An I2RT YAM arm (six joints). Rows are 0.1 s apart.
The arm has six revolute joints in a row. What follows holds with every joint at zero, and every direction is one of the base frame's. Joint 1 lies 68 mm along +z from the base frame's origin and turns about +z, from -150 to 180 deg. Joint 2 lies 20 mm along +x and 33.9 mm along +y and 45.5 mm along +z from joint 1 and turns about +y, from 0 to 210 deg. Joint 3 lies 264 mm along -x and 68.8 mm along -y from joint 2 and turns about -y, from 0 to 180 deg. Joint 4 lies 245 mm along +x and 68.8 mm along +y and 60 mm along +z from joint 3 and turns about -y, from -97 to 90 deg. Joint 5 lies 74 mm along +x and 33.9 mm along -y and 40.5 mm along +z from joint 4 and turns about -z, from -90 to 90 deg. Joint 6 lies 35.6 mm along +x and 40.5 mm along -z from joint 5 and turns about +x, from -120 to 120 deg. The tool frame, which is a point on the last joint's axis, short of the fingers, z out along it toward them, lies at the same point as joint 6; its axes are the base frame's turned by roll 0, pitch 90 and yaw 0 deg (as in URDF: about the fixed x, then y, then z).
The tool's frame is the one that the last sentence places.
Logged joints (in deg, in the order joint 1, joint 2, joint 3, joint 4, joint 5, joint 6), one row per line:
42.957 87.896 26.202 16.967 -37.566 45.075
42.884 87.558 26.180 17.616 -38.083 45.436
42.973 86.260 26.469 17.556 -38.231 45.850
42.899 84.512 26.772 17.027 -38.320 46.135
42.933 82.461 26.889 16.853 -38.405 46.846
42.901 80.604 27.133 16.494 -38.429 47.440
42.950 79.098 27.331 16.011 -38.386 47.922
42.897 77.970 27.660 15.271 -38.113 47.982
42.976 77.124 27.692 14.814 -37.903 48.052
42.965 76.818 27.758 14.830 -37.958 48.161
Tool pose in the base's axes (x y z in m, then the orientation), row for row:
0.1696 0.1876 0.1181 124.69 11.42 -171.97
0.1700 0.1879 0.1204 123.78 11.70 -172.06
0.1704 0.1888 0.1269 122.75 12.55 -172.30
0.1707 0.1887 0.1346 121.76 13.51 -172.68
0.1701 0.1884 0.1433 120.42 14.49 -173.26
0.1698 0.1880 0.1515 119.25 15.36 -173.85
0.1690 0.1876 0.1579 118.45 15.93 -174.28
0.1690 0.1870 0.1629 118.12 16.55 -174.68
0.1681 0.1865 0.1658 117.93 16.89 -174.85
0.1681 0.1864 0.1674 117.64 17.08 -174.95
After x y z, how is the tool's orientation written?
As angles about the fixed x, y, z axes (roll, pitch, yaw), in degrees.
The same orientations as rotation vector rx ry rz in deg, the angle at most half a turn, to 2 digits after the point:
-18.74 152.33 81.19
-18.88 151.49 82.31
-19.18 150.03 83.33
-19.38 148.47 84.19
-19.39 146.63 85.40
-19.33 144.98 86.39
-19.26 143.87 87.05
-19.19 143.05 87.07
-19.23 142.60 87.10
-19.27 142.22 87.36

